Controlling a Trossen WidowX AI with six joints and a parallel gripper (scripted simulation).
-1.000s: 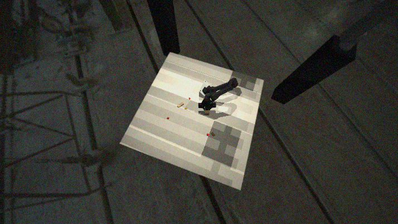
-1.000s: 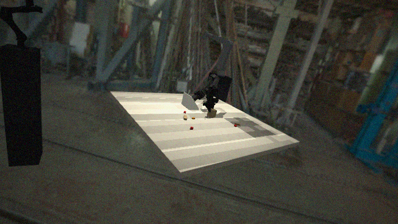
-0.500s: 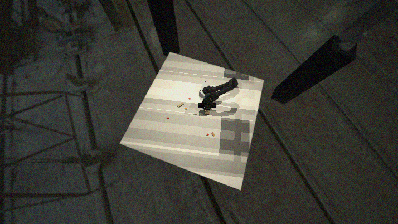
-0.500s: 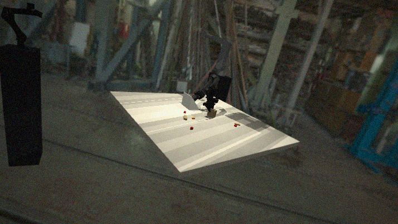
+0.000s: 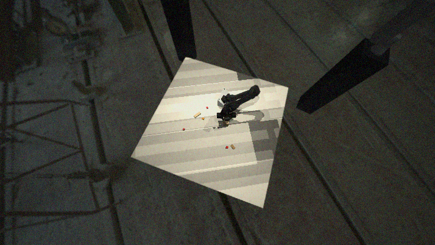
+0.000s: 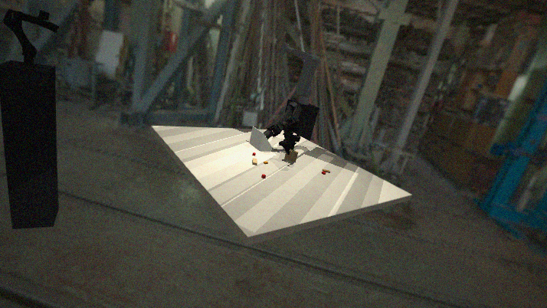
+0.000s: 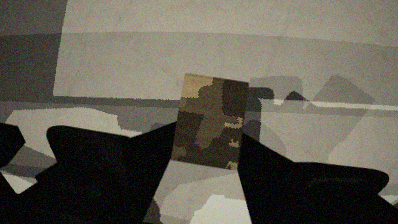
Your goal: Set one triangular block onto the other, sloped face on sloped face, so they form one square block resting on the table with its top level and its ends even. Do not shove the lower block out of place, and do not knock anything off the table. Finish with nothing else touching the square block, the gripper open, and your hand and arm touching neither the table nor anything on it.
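My gripper tip is now 1 cm past the brown wooden triangular block and 1 cm below it. Round my gripper tip: small yellow block: 8 cm ahead, 23 cm to the right, 3 cm below; tan block: 7 cm ahead, 30 cm to the right, 3 cm below.
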